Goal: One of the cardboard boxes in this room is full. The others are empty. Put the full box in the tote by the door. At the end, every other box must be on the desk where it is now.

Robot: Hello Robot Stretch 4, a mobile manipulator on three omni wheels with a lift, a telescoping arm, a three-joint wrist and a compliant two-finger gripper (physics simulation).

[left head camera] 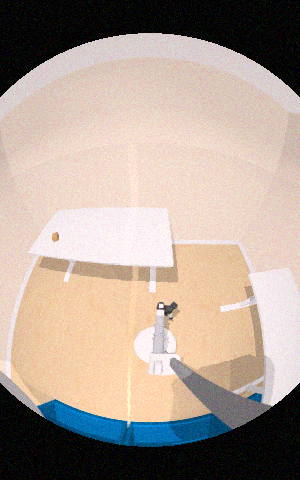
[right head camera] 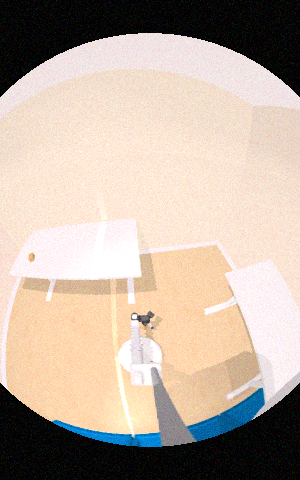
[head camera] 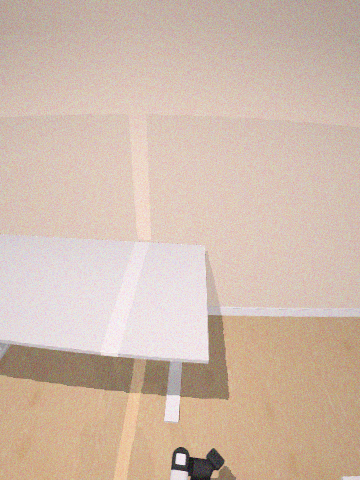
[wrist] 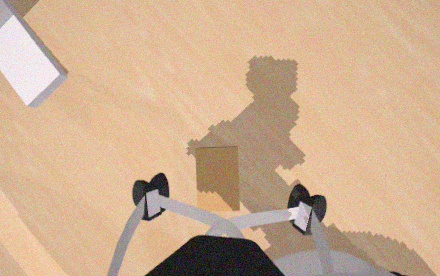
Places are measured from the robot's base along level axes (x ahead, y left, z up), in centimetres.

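Pixels of known places: gripper, fingertip midpoint: [wrist: 228, 194].
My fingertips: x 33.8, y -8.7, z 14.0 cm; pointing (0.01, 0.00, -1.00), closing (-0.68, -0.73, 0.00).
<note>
Ahead of a thing's pixels: the offset from my fingertips to its middle. "spot": to the spot under its first point. Level surfaces: height alone.
A small tan cardboard box {dx +0.8, dy +1.7, dz -14.3 cm} [wrist: 218, 175] lies on the floor, partly in the gripper's shadow. In the wrist view it shows ahead of and between the fingertips, left of their middle. My gripper [wrist: 228, 194] is open, its fingertips wide apart with no box held between them, above the floor. Another small cardboard box {dx +44.6, dy +120.0, dz +57.7 cm} [left head camera: 55, 237] [right head camera: 31, 257] sits near the left end of the white desk {dz +55.2 cm} [head camera: 165, 300] [left head camera: 115, 235] [right head camera: 120, 260]. Whether either box is full cannot be told. No tote or door can be made out with certainty.
A second white table {dz +55.2 cm} [left head camera: 285, 320] [right head camera: 270, 310] stands at the right. A white desk leg {spot: dx +43.8, dy +16.9, dz -14.3 cm} [head camera: 172, 395] [wrist: 30, 60] reaches the floor ahead of the arm. Blue wall-like shapes [left head camera: 90, 422] [right head camera: 240, 412] run along the bottom of the side head views.
</note>
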